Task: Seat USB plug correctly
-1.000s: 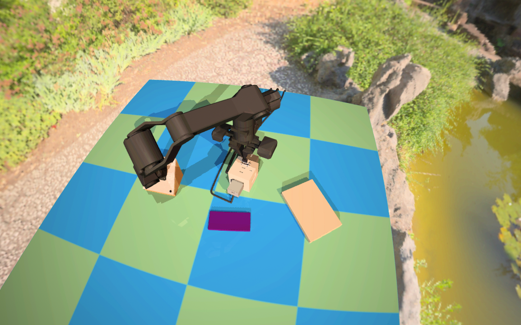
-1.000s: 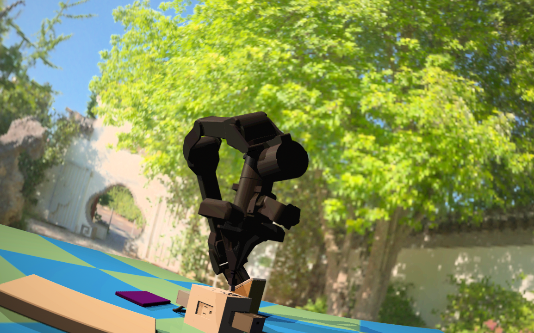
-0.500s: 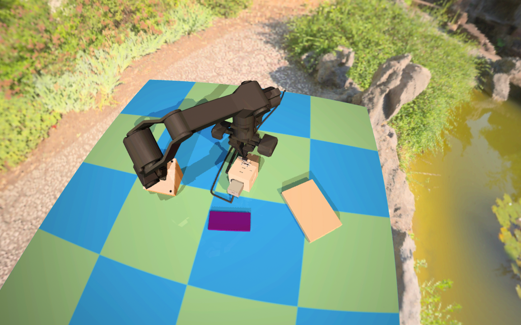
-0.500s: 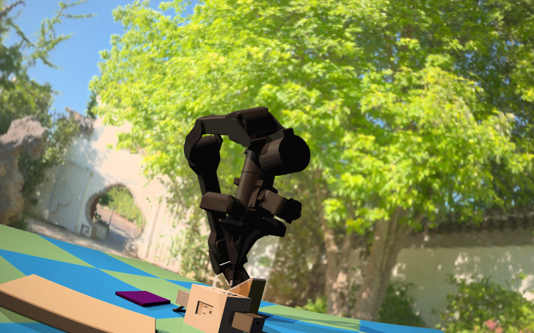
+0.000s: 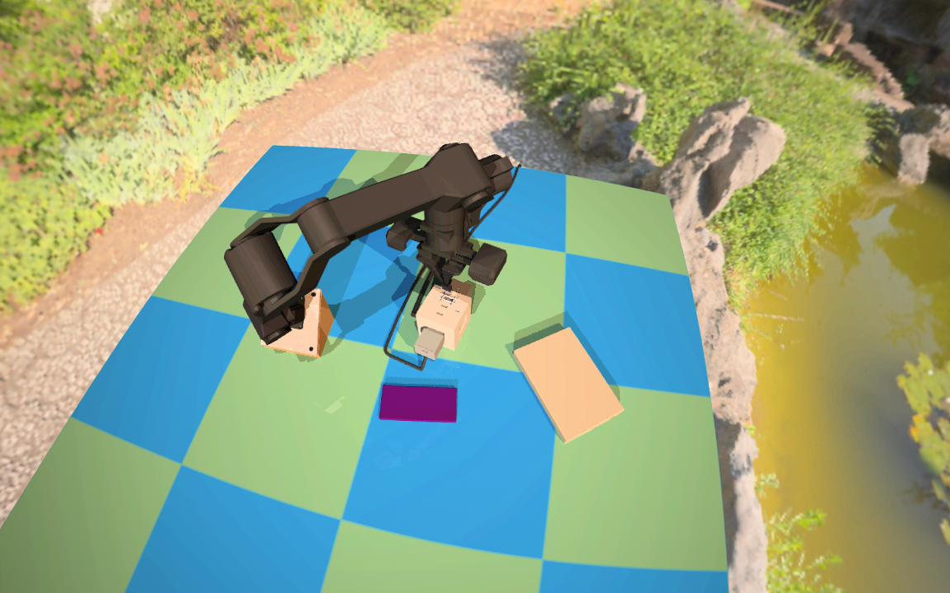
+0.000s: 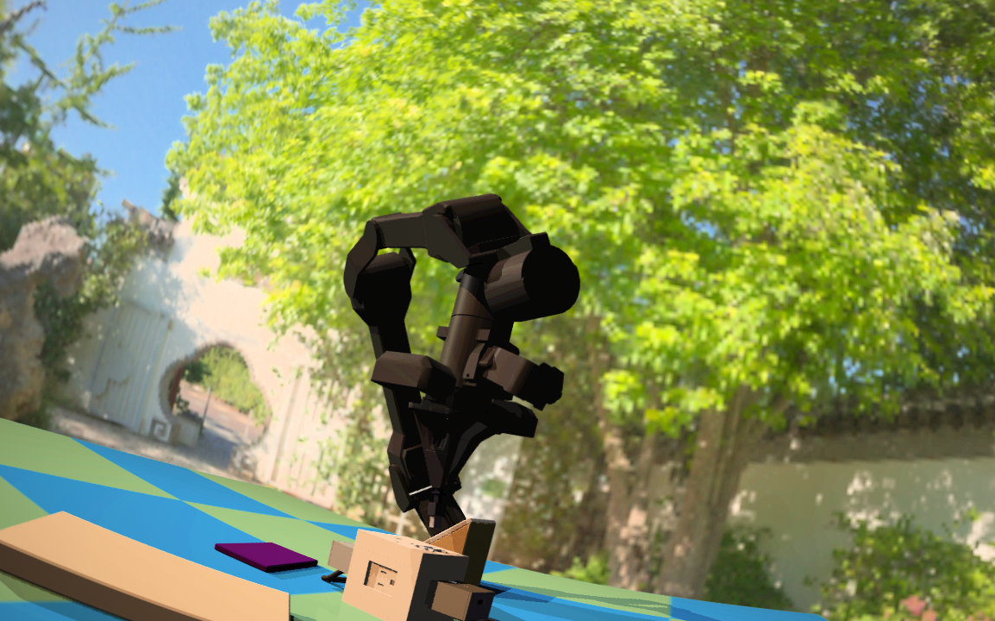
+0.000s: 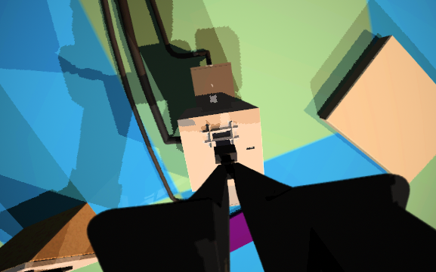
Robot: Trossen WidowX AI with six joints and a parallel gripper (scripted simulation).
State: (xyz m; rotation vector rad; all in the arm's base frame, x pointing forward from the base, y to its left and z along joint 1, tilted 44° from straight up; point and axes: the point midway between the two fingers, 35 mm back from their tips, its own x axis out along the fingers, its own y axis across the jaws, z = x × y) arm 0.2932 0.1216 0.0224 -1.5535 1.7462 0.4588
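My gripper tip is 2 cm above the USB plug. Round my gripper tip: USB socket 7 cm below, 1 cm to the left; flat tan board 24 cm ahead, 13 cm below, 9 cm to the right; purple flat card 18 cm to the right, 13 cm below, 2 cm behind.
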